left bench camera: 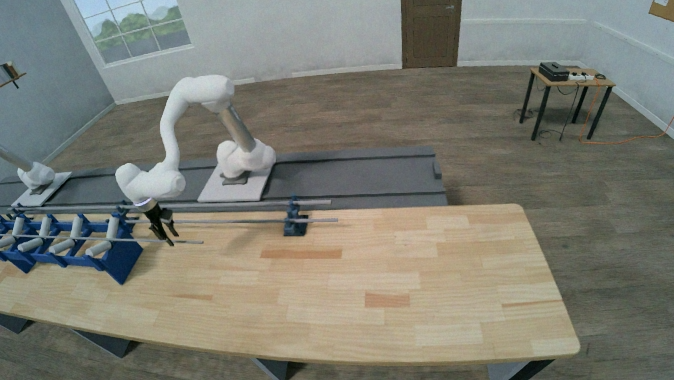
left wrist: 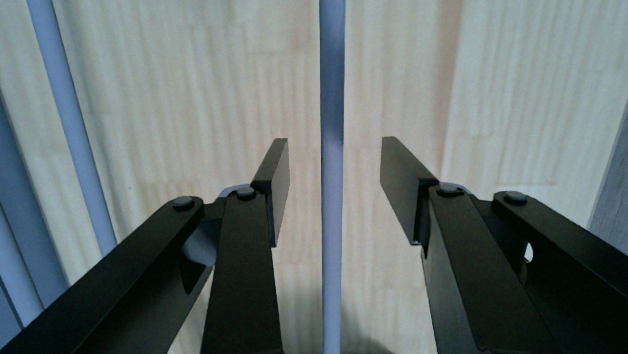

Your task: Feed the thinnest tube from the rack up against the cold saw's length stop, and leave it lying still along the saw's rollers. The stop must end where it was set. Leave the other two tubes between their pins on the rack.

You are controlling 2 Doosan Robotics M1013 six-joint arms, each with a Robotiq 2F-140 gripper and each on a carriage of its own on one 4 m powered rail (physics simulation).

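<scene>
The thin tube (left bench camera: 192,242) (left wrist: 332,200) lies along the saw's rollers (left bench camera: 112,227), and its end reaches out past the blue roller frame (left bench camera: 125,262). My left gripper (left bench camera: 173,239) (left wrist: 334,160) is open, with its fingers on either side of this tube and apart from it. The other two tubes lie behind it on the rack (left bench camera: 295,231): a rear tube (left bench camera: 317,202) and a front tube (left bench camera: 320,220). A rack tube also shows at the left of the left wrist view (left wrist: 70,105). The length stop and my right gripper do not show.
The wooden bench (left bench camera: 340,320) carries the roller frame and the rack. The arm's carriage (left bench camera: 215,192) stands on the grey rail (left bench camera: 350,175) behind the bench. The other arm's base (left bench camera: 36,176) is at the far left. A small table (left bench camera: 602,81) stands at the far right.
</scene>
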